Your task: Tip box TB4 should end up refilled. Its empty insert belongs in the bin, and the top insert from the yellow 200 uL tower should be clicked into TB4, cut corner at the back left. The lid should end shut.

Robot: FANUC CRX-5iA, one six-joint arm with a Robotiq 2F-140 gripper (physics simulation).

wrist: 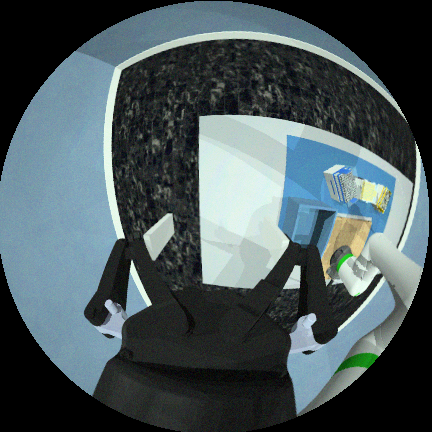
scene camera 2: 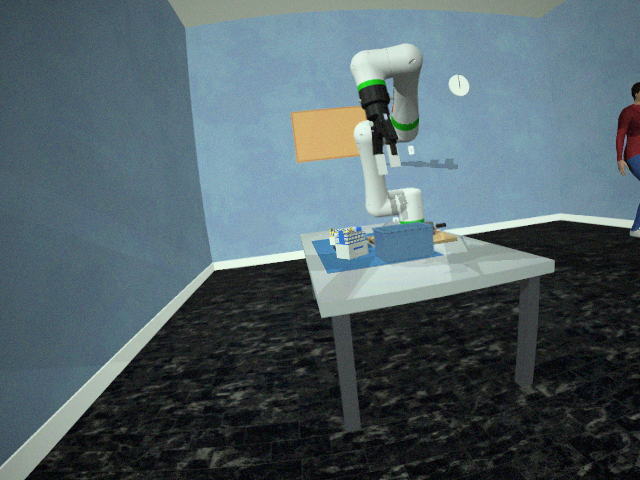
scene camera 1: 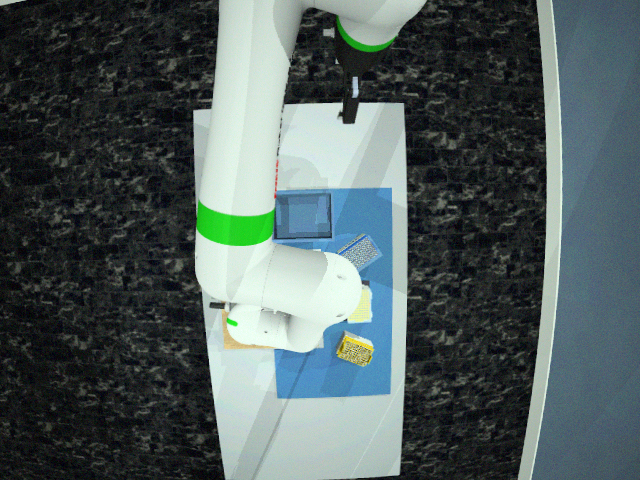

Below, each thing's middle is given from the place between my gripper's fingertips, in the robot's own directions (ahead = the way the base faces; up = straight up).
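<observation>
The blue bin (scene camera 1: 300, 216) is there, and my gripper is 31 cm to the left of it, 9 cm past it and 28 cm above it.
</observation>
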